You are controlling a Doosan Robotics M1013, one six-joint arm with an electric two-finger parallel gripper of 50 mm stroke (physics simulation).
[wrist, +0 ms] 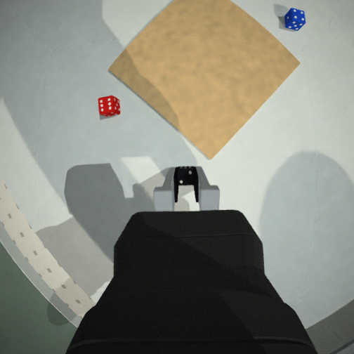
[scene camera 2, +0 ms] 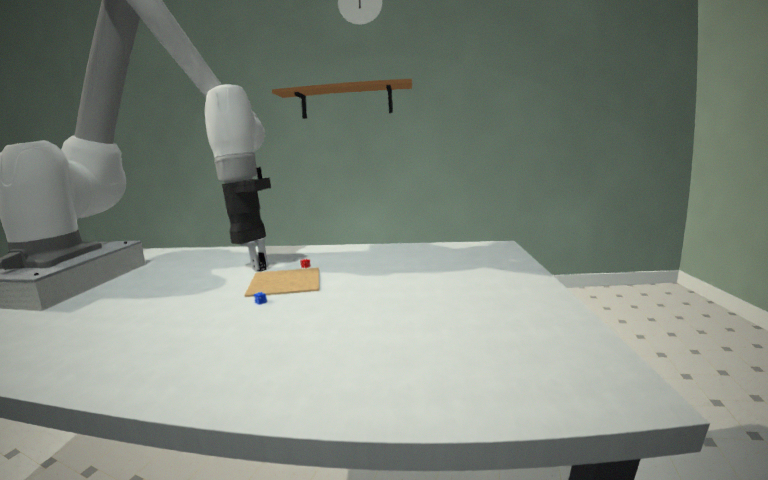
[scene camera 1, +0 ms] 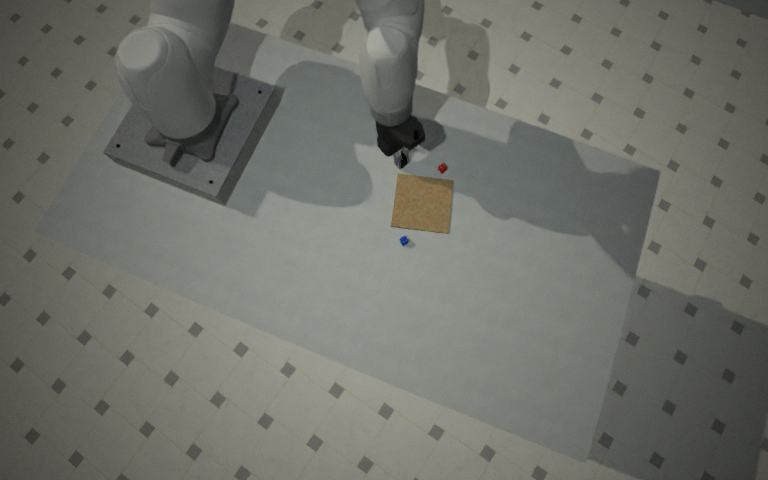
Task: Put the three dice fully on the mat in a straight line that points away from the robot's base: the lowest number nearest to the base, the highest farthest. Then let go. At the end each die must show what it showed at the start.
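Places are measured from the arm's base along level axes (x left, y ahead, z down), in centimetres.
Pixels of known places: gripper, fingertip midpoint: [scene camera 2: 260,268] [scene camera 1: 401,163]; arm's base, origin of the base link: [scene camera 2: 49,257] [scene camera 1: 192,121].
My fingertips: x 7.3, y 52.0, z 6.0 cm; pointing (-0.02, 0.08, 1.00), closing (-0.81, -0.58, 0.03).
Observation:
Ahead of a thing's pixels: the offset from my fingertips to its top centre. Level surfaces: height alone.
My gripper [scene camera 1: 400,160] [scene camera 2: 259,264] [wrist: 185,177] is shut on the black die [wrist: 186,175], low at the table beside the mat's near corner. The black die's upper face shows two pips in the wrist view; whether it touches the table cannot be told. The red die {dx +1.6, dy +10.2, dz -1.1 cm} [scene camera 1: 442,168] [scene camera 2: 305,263] [wrist: 109,105] lies on the table off the mat's edge, with several pips in two rows on its upper face. The blue die {dx -19.5, dy +6.4, dz -1.1 cm} [scene camera 1: 403,241] [scene camera 2: 259,298] [wrist: 295,19] lies on the table off the opposite edge, showing several pips. The tan square mat {dx -8.7, dy +8.0, dz +0.1 cm} [scene camera 1: 422,203] [scene camera 2: 286,281] [wrist: 205,75] bears no die.
The robot's base plate [scene camera 1: 249,121] [scene camera 2: 93,278] stands on the table {dz +0.5 cm} [scene camera 1: 339,271] [scene camera 2: 396,350] at the left in both scene views. A wall shelf [scene camera 2: 345,88] hangs behind the table. Arm shadows fall across the table and part of the mat.

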